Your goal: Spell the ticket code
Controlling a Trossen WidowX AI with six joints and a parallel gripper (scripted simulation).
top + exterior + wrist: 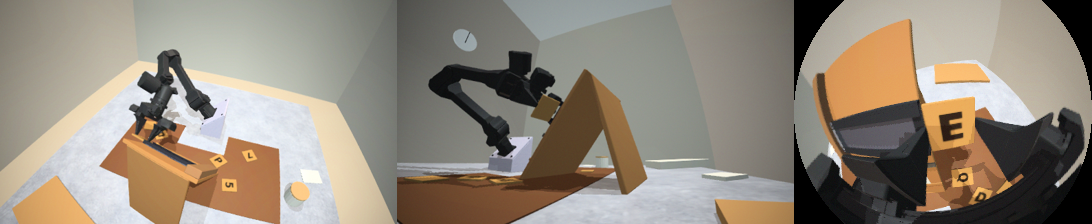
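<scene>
Right now my gripper tip is 10 cm to the right of the white ticket, 9 cm above it and 5 cm past it. Also, from my gripper tip: letter tile right at my gripper tip; brown mat 18 cm below, 16 cm to the left, 16 cm behind; orange slab 38 cm ahead, 19 cm to the right, 17 cm below.
</scene>
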